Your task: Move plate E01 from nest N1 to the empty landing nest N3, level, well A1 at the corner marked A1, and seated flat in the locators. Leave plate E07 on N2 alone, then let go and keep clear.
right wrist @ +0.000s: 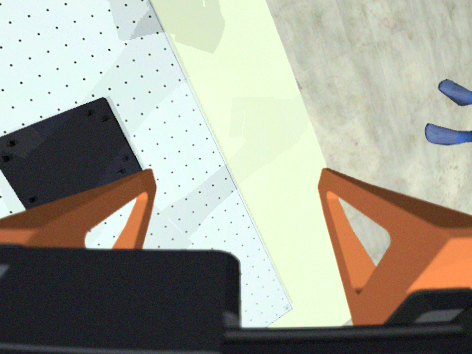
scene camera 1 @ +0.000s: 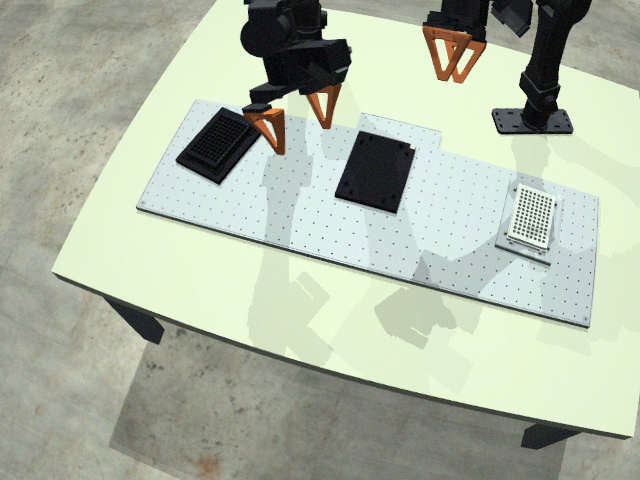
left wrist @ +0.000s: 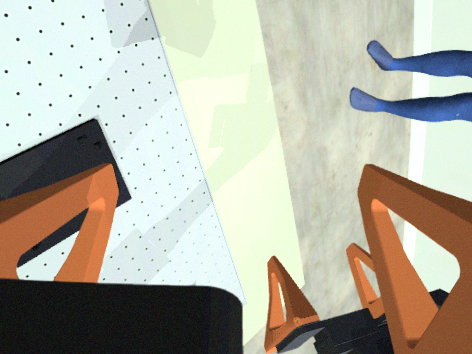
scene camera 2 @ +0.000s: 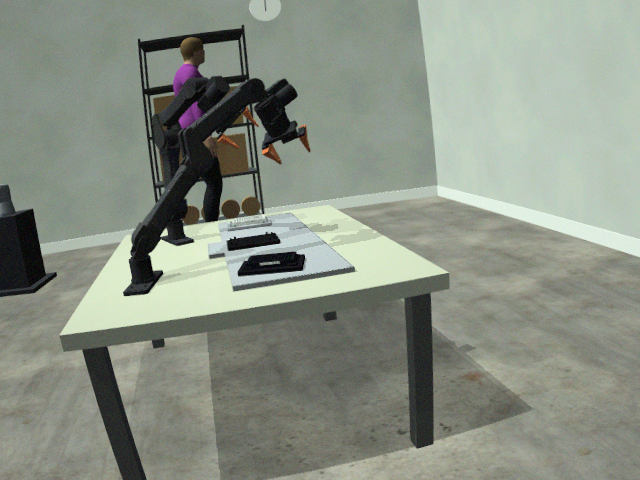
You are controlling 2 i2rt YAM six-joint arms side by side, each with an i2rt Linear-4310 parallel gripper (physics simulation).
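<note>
A black well plate (scene camera 1: 222, 138) (scene camera 2: 273, 259) sits on a black nest at the board's left in scene camera 1. A white well plate (scene camera 1: 532, 217) (scene camera 2: 249, 220) sits on a clear nest (scene camera 1: 524, 254) at the right. I cannot read which is E01 or E07. The empty black nest (scene camera 1: 376, 173) (scene camera 2: 253, 241) (left wrist: 60, 155) (right wrist: 70, 155), matching landing nest N3, lies between them, with a pale mark at one corner. My left gripper (scene camera 1: 451, 80) (scene camera 2: 247, 136) (left wrist: 237, 177) and right gripper (scene camera 1: 303, 140) (scene camera 2: 294, 157) (left wrist: 312, 251) (right wrist: 237, 172) are open and empty, high above the table.
The nests stand on a perforated board (scene camera 1: 310, 227) on the pale table (scene camera 1: 206, 289). The left arm's base (scene camera 1: 532, 126) is behind the board in scene camera 1. A person (scene camera 2: 186, 77) stands beyond the table by a shelf rack (scene camera 2: 217, 36).
</note>
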